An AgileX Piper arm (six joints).
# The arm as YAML. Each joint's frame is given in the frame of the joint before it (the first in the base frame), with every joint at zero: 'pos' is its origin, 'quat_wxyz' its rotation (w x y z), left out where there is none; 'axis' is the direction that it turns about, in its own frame. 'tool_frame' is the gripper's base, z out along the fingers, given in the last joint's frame.
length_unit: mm
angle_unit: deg
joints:
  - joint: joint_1
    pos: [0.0, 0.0, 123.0]
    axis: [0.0, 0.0, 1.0]
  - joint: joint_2
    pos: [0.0, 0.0, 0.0]
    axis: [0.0, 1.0, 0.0]
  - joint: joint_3
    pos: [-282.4, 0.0, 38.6]
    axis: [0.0, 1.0, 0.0]
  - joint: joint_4
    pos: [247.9, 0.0, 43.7]
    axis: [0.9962, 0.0, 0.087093]
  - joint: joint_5
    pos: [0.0, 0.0, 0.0]
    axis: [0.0, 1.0, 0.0]
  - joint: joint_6
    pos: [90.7, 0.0, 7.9]
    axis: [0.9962, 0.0, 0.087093]
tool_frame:
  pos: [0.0, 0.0, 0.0]
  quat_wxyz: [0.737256, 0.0, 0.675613, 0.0]
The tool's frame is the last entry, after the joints.
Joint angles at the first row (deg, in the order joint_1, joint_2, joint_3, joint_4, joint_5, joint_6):
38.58, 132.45, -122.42, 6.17, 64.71, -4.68
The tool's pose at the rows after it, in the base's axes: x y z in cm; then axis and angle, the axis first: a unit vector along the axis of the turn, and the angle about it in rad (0 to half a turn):
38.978, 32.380, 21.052, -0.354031, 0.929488, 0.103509, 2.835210
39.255, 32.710, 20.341, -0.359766, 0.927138, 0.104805, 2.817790
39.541, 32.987, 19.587, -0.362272, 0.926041, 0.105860, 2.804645
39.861, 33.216, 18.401, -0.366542, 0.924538, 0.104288, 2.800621
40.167, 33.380, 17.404, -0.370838, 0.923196, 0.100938, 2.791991
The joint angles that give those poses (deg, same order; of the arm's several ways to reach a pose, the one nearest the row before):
38.69, 133.82, -122.78, 6.38, 63.67, -4.82
38.80, 134.77, -122.84, 6.38, 61.82, -5.57
38.86, 135.79, -122.96, 6.37, 60.19, -5.97
38.86, 137.20, -122.96, 6.31, 58.63, -6.63
38.86, 138.40, -122.96, 5.93, 57.10, -7.14

